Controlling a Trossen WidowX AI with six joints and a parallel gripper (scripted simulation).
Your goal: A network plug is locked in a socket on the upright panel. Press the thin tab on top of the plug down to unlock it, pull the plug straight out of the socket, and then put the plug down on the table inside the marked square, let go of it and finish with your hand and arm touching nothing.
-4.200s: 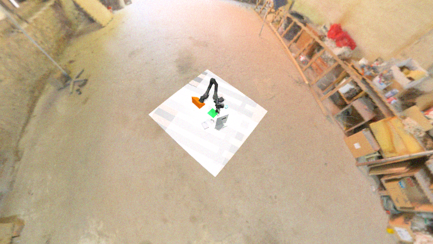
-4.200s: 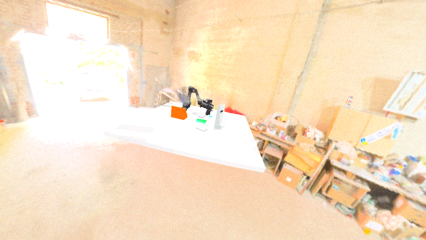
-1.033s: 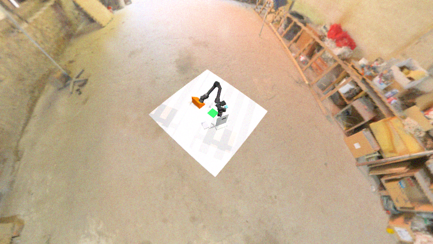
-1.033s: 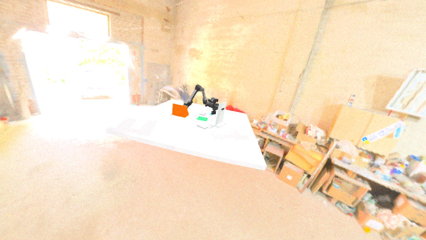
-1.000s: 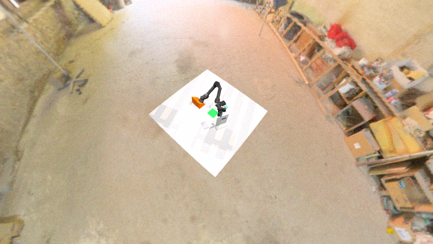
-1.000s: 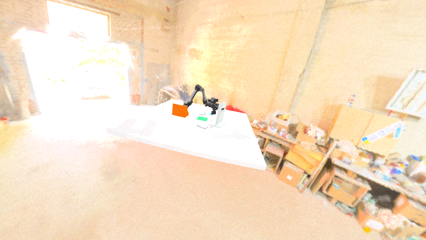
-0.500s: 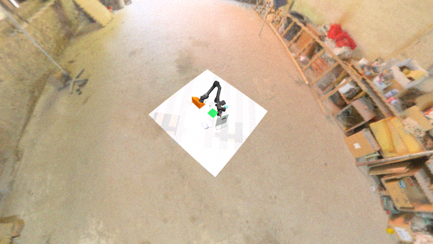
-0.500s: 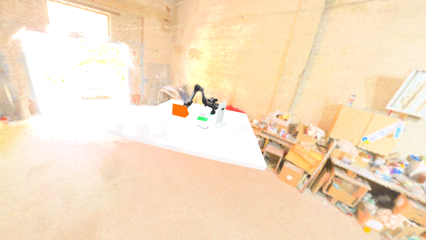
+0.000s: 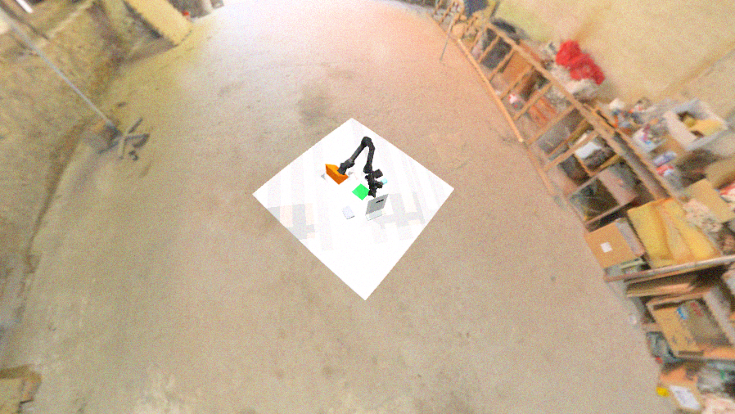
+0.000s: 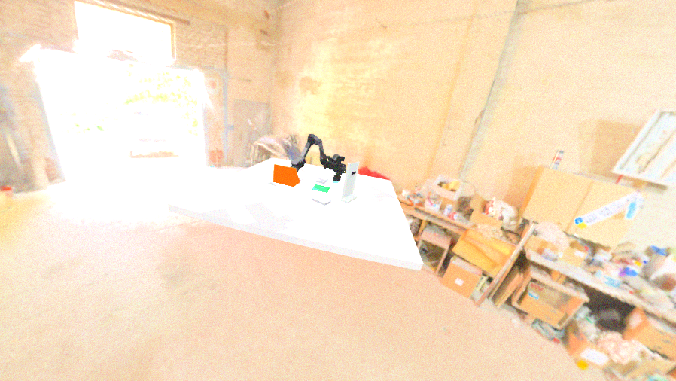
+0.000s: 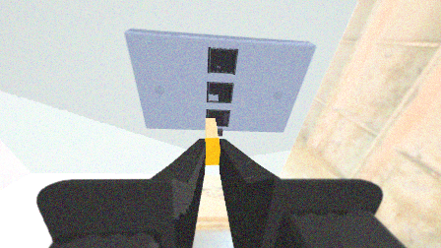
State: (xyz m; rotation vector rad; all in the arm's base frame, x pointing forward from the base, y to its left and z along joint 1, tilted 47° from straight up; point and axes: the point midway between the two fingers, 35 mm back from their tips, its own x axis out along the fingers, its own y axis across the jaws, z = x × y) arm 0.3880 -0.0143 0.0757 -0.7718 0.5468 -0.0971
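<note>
The green marked square is 180 mm behind my gripper tip, 30 mm to the left of it and 180 mm below it. The rest, counted from my gripper tip: network plug right at my gripper tip; small cyan object 130 mm behind, 250 mm to the left, 170 mm below; white panel 50 mm ahead, 60 mm below.
</note>
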